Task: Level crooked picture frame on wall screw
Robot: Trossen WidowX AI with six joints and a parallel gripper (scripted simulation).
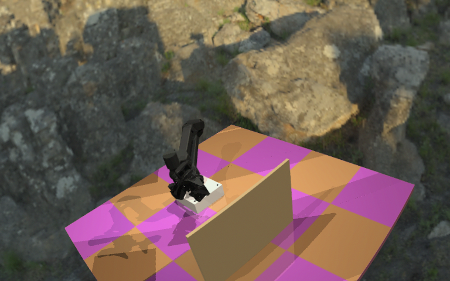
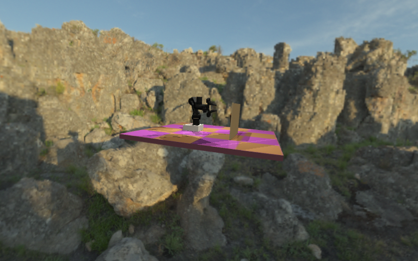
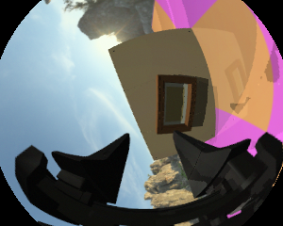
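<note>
My gripper tip is now 170 mm short of the picture frame, 80 mm above it and 30 mm to the right of it. The rest, counted from my gripper tip: wall panel (180 mm ahead, 100 mm below, 10 mm to the left).
</note>
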